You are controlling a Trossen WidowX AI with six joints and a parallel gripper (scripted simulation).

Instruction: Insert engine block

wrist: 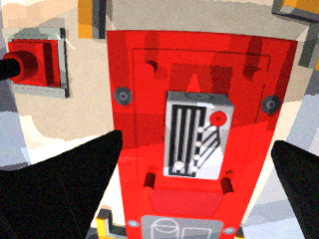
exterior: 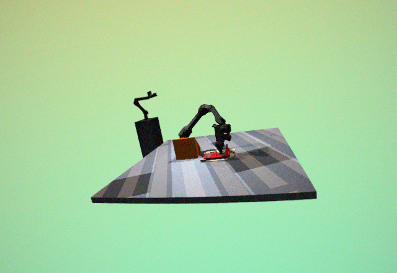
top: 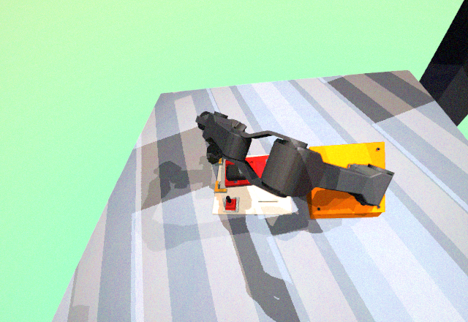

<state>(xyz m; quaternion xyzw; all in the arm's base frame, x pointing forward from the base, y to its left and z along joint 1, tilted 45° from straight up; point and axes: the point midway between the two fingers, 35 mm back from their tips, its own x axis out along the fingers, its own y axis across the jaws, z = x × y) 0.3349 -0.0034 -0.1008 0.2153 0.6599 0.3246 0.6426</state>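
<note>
The grey engine block lies 20 mm below my gripper tip and 10 mm to the left of it.
</note>
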